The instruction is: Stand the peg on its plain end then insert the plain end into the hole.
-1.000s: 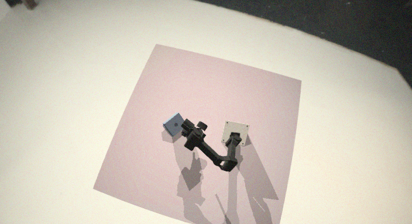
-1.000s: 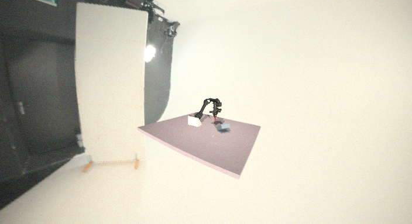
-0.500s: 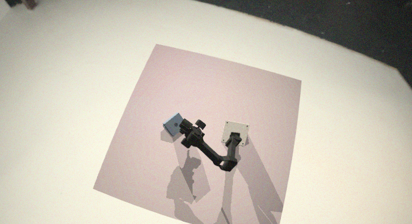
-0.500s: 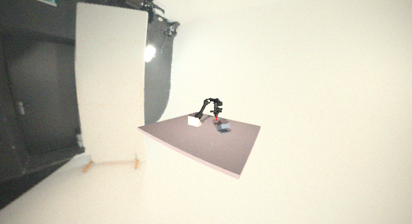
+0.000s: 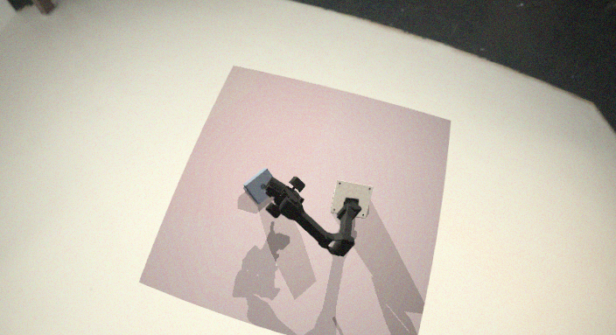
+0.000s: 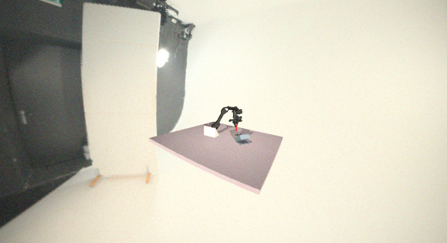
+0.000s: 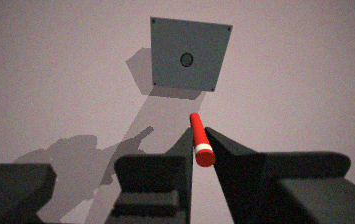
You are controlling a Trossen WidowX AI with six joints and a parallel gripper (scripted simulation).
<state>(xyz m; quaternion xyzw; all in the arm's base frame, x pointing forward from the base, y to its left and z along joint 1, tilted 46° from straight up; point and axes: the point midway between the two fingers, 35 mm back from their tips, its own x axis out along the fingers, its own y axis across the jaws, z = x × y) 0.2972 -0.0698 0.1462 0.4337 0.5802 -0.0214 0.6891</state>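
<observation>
The panel is 11 cm ahead of my gripper tip, 10 cm below it and 7 cm to the right of it. Also, from my gripper tip: red peg (2 cm above, 1 cm behind).
</observation>
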